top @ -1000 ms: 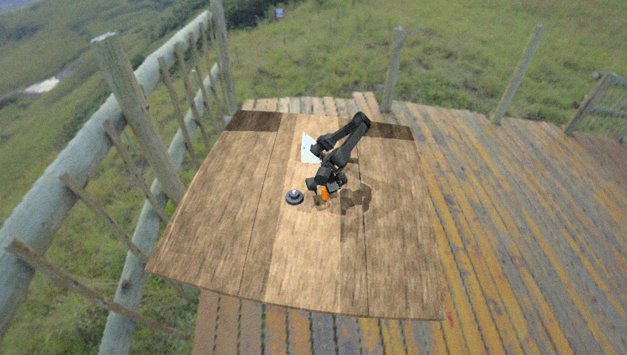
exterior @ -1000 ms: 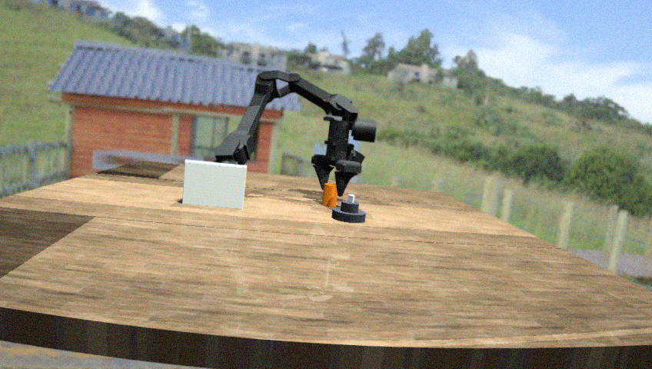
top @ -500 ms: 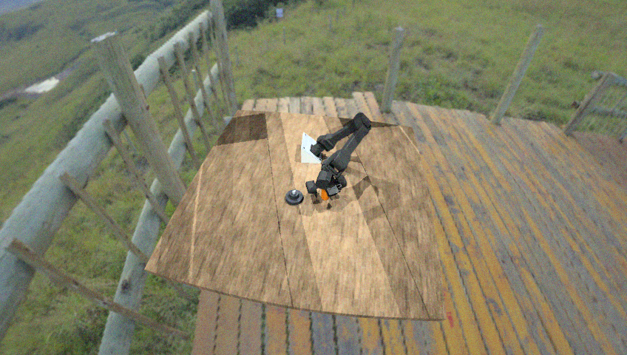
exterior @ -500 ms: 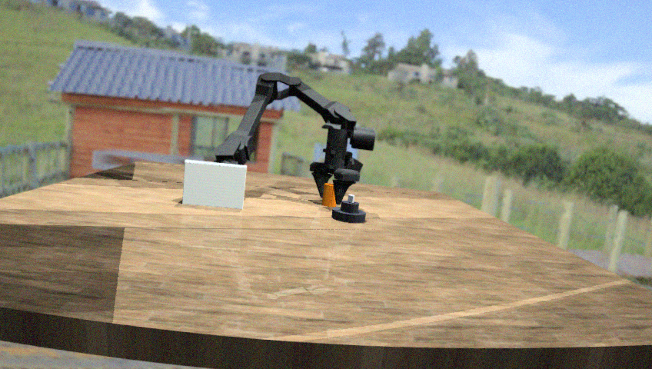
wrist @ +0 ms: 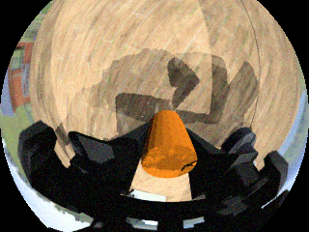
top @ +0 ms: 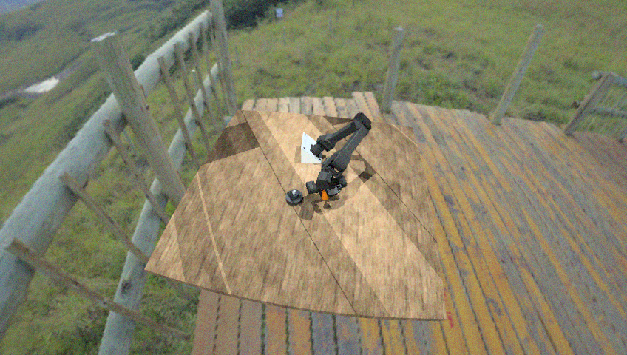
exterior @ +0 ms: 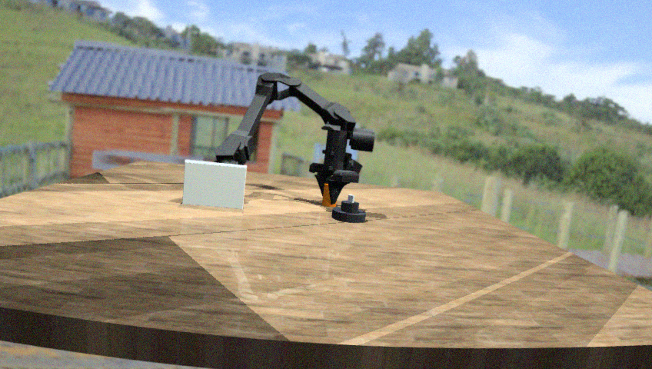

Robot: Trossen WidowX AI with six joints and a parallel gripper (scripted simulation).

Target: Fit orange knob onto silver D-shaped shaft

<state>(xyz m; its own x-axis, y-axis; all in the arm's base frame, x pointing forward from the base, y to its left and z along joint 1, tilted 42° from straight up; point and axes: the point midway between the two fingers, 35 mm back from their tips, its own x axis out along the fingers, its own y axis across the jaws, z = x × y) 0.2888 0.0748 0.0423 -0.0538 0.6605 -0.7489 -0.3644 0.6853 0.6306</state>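
The round pedestal is 15 cm to the right of my gripper tip, 3 cm ahead of it and 2 cm above it. Round my gripper tip: orange knob (3 cm above).
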